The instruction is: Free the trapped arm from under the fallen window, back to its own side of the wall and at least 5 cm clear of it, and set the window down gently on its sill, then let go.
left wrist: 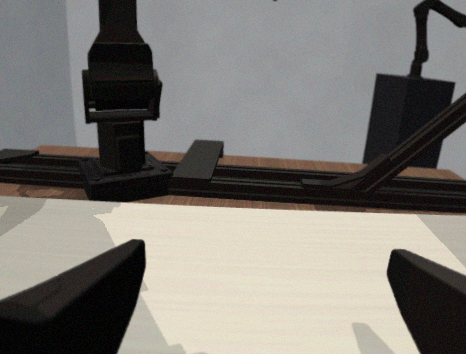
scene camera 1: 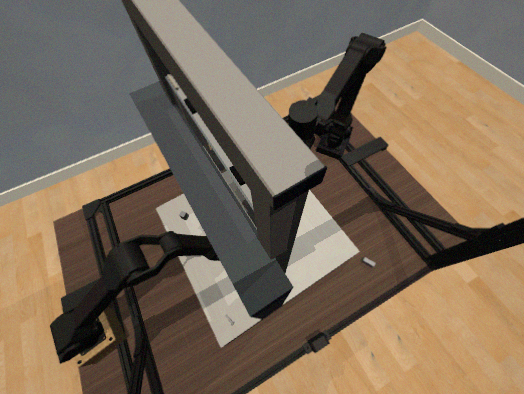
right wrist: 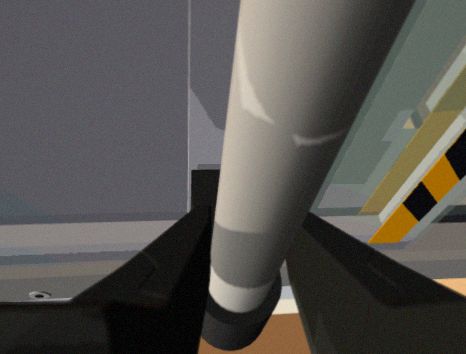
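Seen in the pictures: left gripper, fingertip midpoint: [left wrist: 269, 258]; left arm's base at its link origin: [scene camera 1: 90, 335]; right arm's base at its link origin: [left wrist: 123, 165] [scene camera 1: 334, 141].
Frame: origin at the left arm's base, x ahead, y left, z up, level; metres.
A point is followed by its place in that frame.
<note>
The wall [scene camera 1: 225, 90] {y -0.114, x 0.474, z 0.609 m} stands across the table, its opening facing the left arm. Part of the window [scene camera 1: 172, 82] {y 0.113, x 0.491, z 0.463 m}, a pale strip, shows inside the opening. The left arm [scene camera 1: 132, 257] {y -0.017, x 0.256, z 0.272 m} reaches in under the long dark slab along the wall; its forearm end is hidden. My left gripper [left wrist: 269, 258] {y -0.041, x 0.645, z 0.036 m} is open and empty, above a pale mat, facing the right arm's base. My right gripper [right wrist: 246, 219] {y -0.090, x 0.520, z 0.263 m} is shut on a pale round handle [right wrist: 280, 125] {y -0.034, x 0.545, z 0.269 m} with a dark end, in front of see-through panes; it is hidden in scene camera 1. The gap under the window is hidden.
The right arm [scene camera 1: 352, 75] {y 0.023, x 0.869, z 0.340 m} [left wrist: 120, 85] {y 0.067, x 0.936, z 0.061 m} stands beyond the wall. The dark slab [scene camera 1: 190, 165] runs along the wall's near side. A small cube [scene camera 1: 184, 215] {y 0.127, x 0.368, z 0.035 m} and a screw [scene camera 1: 229, 320] {y -0.197, x 0.314, z 0.014 m} lie on the pale mat [scene camera 1: 330, 250] {y -0.225, x 0.654, z 0.009 m}. A short cylinder [scene camera 1: 369, 261] {y -0.319, x 0.746, z -0.055 m} lies beside it. A black-and-orange strip [right wrist: 437, 175] {y -0.112, x 0.483, z 0.173 m} shows.
</note>
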